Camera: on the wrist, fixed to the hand. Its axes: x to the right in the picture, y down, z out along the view.
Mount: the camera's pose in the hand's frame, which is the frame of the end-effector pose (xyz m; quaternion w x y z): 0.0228 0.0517 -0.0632 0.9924 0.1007 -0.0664 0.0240
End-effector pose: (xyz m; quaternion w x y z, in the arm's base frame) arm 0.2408 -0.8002 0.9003 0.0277 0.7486 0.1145 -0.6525
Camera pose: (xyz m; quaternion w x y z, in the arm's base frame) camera 0.3157 -0.8353 0.8816 0.0246 -0.7051 -0.0281 0.7081
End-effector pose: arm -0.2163 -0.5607 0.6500 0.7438 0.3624 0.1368 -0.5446
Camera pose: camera -0.1488 -0.5260 0.6123 0.7239 0.4017 0.0228 -0.5605
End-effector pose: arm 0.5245 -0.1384 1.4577 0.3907 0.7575 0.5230 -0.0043
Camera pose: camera 0.5505 -0.0904 1.5225 0.3463 0.8034 0.4745 -0.0979
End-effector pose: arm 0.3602 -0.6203 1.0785 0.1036 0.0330 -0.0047 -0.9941
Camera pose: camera 0.3528 -0.6757 1.0148 0.1230 -0.0229 -0.1124 -0.9857
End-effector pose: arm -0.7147 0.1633 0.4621 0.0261 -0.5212 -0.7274 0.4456
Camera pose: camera -0.6553 0.2234 0.4555 0.0194 -0.5025 -0.6662 0.5507
